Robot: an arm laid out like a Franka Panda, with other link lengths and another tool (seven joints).
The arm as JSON. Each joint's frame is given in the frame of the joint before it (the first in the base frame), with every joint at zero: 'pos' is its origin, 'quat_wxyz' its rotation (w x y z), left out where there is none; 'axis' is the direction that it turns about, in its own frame. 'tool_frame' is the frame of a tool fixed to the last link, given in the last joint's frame.
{
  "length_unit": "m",
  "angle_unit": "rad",
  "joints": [
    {
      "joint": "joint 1",
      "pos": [
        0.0,
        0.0,
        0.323
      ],
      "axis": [
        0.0,
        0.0,
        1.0
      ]
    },
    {
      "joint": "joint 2",
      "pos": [
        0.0,
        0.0,
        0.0
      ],
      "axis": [
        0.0,
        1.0,
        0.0
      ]
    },
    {
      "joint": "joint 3",
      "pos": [
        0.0,
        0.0,
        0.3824
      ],
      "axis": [
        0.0,
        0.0,
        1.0
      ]
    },
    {
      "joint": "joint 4",
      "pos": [
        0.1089,
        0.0,
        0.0
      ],
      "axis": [
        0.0,
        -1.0,
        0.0
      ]
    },
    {
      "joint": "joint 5",
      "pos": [
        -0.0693,
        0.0,
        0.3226
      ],
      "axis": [
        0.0,
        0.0,
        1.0
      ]
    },
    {
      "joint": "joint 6",
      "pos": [
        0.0,
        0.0,
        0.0
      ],
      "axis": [
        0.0,
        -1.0,
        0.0
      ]
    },
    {
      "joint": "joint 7",
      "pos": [
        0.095,
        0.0,
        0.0
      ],
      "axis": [
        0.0,
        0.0,
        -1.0
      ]
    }
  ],
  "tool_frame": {
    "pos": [
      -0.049,
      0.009,
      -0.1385
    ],
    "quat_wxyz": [
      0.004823,
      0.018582,
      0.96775,
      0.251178
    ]
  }
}
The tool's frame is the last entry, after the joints.
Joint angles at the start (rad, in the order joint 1, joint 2, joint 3, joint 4, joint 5, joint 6, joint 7):
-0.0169, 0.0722, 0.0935, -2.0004, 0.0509, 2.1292, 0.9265
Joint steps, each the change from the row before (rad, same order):
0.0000, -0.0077, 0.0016, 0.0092, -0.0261, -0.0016, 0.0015
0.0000, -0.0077, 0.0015, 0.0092, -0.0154, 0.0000, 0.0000
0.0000, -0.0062, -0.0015, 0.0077, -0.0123, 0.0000, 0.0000
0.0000, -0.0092, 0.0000, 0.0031, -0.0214, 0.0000, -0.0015
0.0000, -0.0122, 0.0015, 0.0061, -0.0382, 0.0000, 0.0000
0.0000, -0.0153, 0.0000, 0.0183, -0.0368, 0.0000, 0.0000
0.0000, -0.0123, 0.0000, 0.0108, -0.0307, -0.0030, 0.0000
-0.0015, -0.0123, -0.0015, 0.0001, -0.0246, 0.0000, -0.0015
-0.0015, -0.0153, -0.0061, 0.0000, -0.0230, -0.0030, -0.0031
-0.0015, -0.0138, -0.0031, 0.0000, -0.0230, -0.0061, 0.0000
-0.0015, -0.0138, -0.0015, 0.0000, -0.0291, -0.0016, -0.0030
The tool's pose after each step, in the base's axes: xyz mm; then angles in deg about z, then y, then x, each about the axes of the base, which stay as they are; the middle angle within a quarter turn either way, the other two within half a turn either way. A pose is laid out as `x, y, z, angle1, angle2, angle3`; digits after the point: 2 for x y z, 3 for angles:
528.93, 87.10, 477.05, -133.716, 26.172, -158.432
529.36, 86.81, 484.19, -134.644, 26.953, -158.759
529.93, 85.18, 490.08, -135.223, 27.662, -159.099
528.68, 83.48, 495.35, -136.190, 28.188, -159.752
527.22, 81.26, 502.85, -137.727, 28.988, -160.979
527.58, 78.51, 517.20, -139.396, 30.694, -162.010
526.53, 76.03, 526.90, -140.550, 31.727, -163.025
524.05, 72.34, 532.63, -141.283, 32.382, -163.980
520.74, 66.24, 539.64, -141.709, 33.087, -165.057
517.21, 61.67, 545.57, -141.987, 33.576, -166.202
513.90, 57.44, 551.79, -142.780, 34.213, -167.407

